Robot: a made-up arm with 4 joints.
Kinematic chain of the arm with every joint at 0, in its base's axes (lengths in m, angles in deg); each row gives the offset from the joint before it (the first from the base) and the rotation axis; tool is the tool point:
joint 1: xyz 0 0 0.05 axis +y
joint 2: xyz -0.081 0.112 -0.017 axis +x
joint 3: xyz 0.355 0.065 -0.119 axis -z
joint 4: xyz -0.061 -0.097 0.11 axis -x
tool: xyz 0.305 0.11 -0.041
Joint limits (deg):
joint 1: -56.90..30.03
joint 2: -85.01..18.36
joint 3: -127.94..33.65
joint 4: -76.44..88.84
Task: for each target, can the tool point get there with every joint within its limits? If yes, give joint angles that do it. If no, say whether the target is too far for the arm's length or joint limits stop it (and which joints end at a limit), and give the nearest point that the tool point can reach.
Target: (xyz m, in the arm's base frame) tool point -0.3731 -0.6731 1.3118
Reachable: no: too far | nearest point 0.0895 -0.0233 0.4714 | short by 1.159 m
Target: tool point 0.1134 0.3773 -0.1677
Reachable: yes | joints 20.90 -13.27 -112.78 17.49
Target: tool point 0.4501 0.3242 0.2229
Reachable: yes | joints -48.51 -19.29 -69.63 57.91
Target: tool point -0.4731 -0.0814 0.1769
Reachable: no: joint limits stop it (at a limit: joint 1, joint 2, joint 3) | nearest point -0.0425 0.3420 0.2417 | short by 0.607 m
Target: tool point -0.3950 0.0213 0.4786
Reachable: no: joint limits stop it (at a limit: joint 1, joint 2, joint 3, joint 4) | nearest point 0.0895 -0.0233 0.4714 | short by 0.487 m
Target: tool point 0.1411 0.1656 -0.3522
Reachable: yes | joints 21.31 -74.60 -84.80 -10.27
